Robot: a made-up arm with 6 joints.
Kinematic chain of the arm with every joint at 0, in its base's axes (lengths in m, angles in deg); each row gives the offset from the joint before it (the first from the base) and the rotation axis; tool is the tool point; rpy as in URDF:
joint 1: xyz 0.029 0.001 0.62 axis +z
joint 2: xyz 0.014 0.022 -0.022 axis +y
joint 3: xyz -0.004 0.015 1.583 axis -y
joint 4: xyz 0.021 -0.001 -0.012 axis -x
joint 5: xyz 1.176 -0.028 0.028 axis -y
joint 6: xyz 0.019 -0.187 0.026 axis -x
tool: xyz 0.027 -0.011 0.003 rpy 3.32 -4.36 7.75
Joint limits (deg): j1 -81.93..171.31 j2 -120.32..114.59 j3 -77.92..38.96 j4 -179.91..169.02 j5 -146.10..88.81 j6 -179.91..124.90
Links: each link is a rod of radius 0.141 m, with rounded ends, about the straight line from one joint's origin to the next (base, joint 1, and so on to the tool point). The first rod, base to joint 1, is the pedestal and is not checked.
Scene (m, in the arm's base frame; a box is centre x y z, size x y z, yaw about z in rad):
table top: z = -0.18
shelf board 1: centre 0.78 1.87 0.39 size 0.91 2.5 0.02 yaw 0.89
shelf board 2: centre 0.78 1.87 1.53 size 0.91 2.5 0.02 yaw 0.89
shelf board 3: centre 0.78 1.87 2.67 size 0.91 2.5 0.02 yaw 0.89
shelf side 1: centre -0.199 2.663 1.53 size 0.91 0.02 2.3 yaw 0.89
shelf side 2: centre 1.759 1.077 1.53 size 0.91 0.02 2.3 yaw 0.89
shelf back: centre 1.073 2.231 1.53 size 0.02 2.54 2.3 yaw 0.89
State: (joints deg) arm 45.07 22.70 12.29 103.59 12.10 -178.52
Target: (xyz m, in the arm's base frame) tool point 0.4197 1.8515 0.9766
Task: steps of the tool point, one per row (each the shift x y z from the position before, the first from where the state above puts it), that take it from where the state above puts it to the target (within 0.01 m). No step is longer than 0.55 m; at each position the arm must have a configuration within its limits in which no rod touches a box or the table.
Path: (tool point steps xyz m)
1: -0.4346 -0.2579 0.0844
2: -0.3965 -0.3268 -0.0585
3: -0.3252 -0.3549 -0.1983
4: -0.2345 -0.3374 -0.3214
5: -0.1380 -0.2742 -0.4179
6: 0.1038 0.2196 0.2219
7: 0.1342 0.2951 0.1271
8: 0.1491 0.3395 0.0086
9: 0.1472 0.3465 -0.1214
10: 0.1296 0.3140 -0.2498
11: 0.0982 0.2432 -0.3634
12: -0.0620 0.2201 0.2596

